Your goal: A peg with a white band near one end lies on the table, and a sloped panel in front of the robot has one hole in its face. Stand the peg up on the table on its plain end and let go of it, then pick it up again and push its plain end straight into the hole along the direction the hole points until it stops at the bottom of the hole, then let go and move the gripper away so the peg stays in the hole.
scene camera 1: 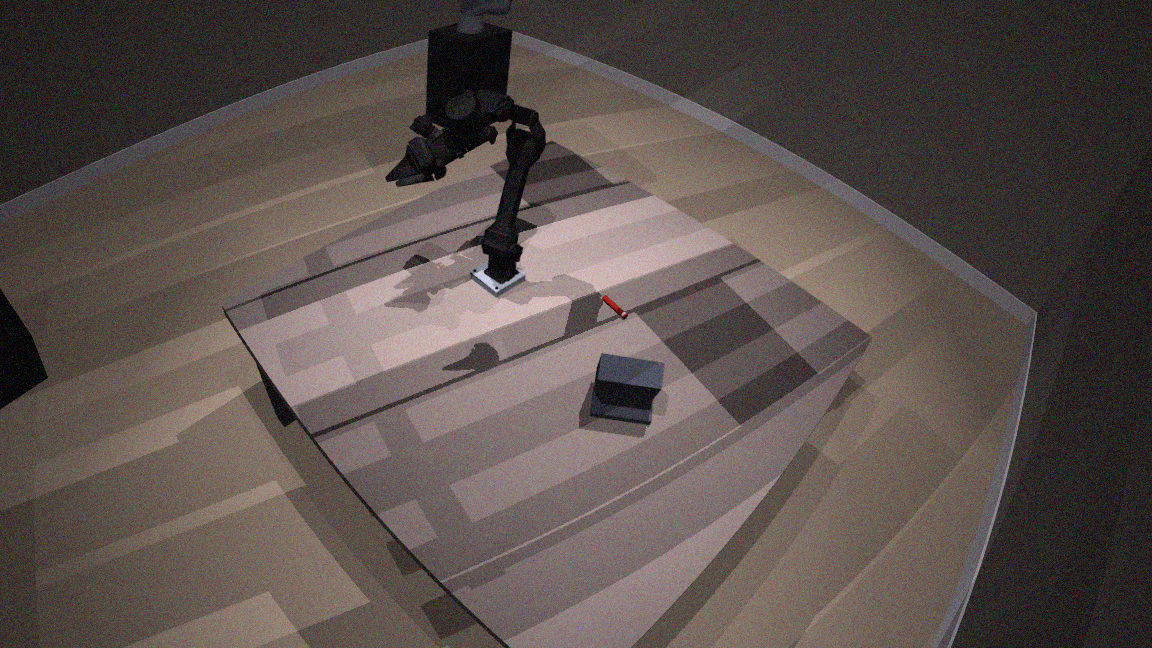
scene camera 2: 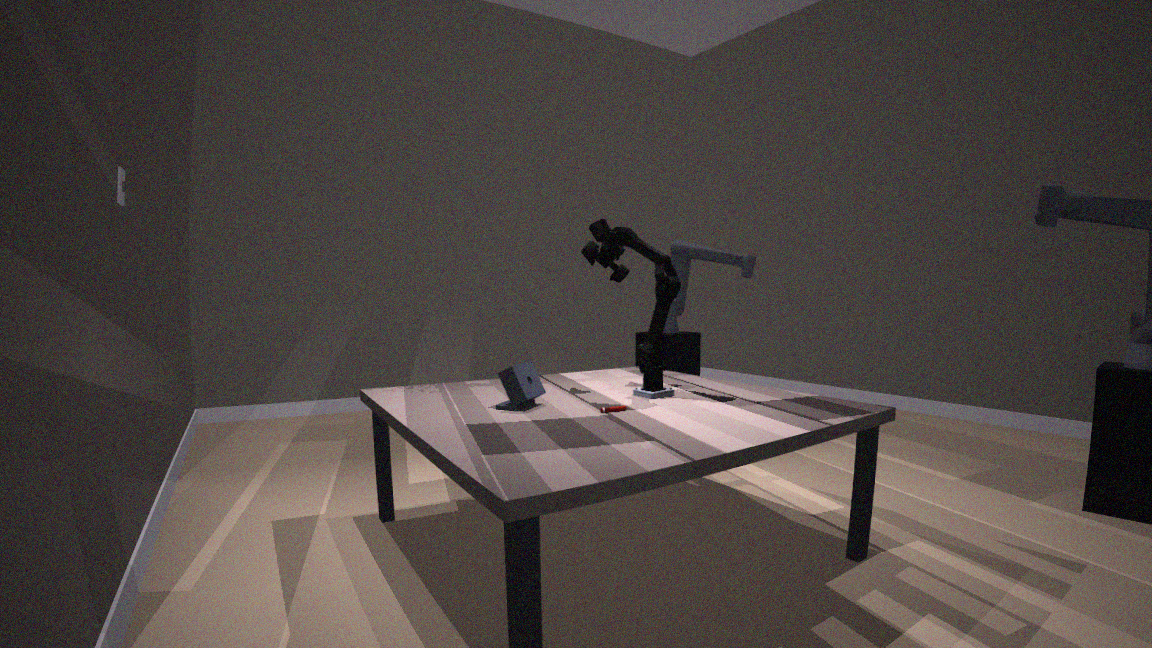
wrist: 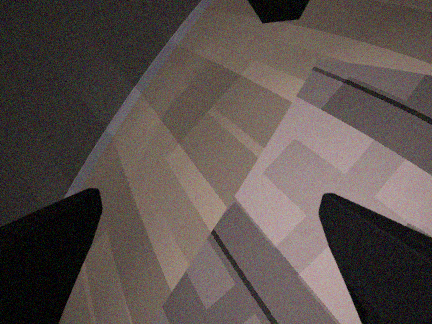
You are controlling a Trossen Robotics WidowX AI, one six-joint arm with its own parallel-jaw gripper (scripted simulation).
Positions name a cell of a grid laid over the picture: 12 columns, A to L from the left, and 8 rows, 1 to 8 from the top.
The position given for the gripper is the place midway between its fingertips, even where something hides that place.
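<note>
In scene camera 1 the gripper (scene camera 1: E3) is open, holding nothing, and the same view takes in a sloped panel (scene camera 1: G5). Scene camera 2 shows both the gripper (scene camera 2: G4) and the sloped panel (scene camera 2: F5), while the wrist view has the gripper (wrist: F6).
</note>
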